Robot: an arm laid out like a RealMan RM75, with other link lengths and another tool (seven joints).
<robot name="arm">
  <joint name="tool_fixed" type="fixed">
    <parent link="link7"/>
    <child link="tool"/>
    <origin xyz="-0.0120 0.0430 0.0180" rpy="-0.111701 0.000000 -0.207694"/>
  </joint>
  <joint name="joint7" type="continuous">
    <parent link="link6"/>
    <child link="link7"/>
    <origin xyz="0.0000 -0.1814 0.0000" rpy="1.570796 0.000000 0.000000"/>
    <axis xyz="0 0 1"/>
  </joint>
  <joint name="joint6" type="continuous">
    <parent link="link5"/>
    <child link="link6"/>
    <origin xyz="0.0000 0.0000 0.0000" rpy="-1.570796 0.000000 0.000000"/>
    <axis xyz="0 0 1"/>
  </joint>
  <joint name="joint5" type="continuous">
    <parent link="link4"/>
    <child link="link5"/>
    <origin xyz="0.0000 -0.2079 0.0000" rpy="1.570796 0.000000 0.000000"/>
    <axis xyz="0 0 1"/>
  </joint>
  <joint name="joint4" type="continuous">
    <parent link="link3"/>
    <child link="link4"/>
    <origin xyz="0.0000 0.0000 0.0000" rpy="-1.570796 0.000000 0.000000"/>
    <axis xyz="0 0 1"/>
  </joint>
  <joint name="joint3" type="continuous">
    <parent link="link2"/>
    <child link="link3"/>
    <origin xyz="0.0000 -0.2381 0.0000" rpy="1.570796 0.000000 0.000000"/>
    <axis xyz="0 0 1"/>
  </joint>
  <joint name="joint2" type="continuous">
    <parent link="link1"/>
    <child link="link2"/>
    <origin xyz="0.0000 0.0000 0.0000" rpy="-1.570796 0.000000 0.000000"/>
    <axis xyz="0 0 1"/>
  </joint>
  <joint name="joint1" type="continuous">
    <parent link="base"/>
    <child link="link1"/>
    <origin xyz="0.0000 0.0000 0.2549"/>
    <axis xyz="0 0 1"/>
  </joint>
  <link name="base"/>
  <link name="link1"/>
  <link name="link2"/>
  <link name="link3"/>
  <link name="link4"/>
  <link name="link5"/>
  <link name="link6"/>
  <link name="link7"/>
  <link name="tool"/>
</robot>
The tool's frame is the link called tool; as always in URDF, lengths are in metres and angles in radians. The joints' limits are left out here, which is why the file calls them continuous.
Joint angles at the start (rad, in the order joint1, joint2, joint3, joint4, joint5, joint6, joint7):
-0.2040, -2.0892, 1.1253, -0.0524, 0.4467, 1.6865, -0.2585
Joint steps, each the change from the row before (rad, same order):
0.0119, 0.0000, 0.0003, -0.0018, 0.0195, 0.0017, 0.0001
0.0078, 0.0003, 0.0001, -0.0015, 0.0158, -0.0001, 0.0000
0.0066, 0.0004, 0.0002, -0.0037, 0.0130, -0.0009, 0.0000
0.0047, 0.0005, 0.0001, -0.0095, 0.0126, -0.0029, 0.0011
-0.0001, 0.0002, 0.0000, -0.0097, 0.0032, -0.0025, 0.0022
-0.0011, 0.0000, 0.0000, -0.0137, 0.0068, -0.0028, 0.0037
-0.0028, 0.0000, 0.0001, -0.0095, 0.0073, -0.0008, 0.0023
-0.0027, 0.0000, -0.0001, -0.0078, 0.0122, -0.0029, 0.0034
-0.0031, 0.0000, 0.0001, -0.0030, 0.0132, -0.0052, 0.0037
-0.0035, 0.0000, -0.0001, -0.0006, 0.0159, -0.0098, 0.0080
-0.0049, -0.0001, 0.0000, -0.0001, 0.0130, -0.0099, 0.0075
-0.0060, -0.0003, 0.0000, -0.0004, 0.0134, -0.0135, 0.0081
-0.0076, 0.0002, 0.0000, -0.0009, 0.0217, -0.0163, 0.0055
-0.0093, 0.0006, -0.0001, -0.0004, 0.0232, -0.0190, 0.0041
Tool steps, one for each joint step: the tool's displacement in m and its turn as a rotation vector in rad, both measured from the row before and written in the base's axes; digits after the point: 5 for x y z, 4 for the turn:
-0.00113, -0.00530, -0.00342, -0.0169, 0.0017, 0.0017
-0.00074, -0.00370, -0.00278, -0.0143, 0.0016, 0.0009
-0.00107, -0.00349, -0.00268, -0.0135, 0.0006, 0.0035
-0.00165, -0.00374, -0.00361, -0.0168, -0.0001, 0.0080
-0.00126, -0.00165, -0.00214, -0.0084, -0.0004, 0.0079
-0.00112, -0.00229, -0.00342, -0.0134, -0.0002, 0.0083
0.00018, -0.00123, -0.00267, -0.0110, -0.0005, 0.0013
0.00041, -0.00131, -0.00342, -0.0150, 0.0018, -0.0008
0.00070, -0.00045, -0.00319, -0.0146, 0.0043, -0.0038
0.00034, -0.00003, -0.00384, -0.0168, 0.0104, -0.0041
0.00046, 0.00066, -0.00335, -0.0143, 0.0101, -0.0044
0.00015, 0.00093, -0.00391, -0.0165, 0.0114, -0.0027
0.00071, 0.00054, -0.00532, -0.0256, 0.0109, -0.0059
0.00071, 0.00094, -0.00554, -0.0279, 0.0115, -0.0065

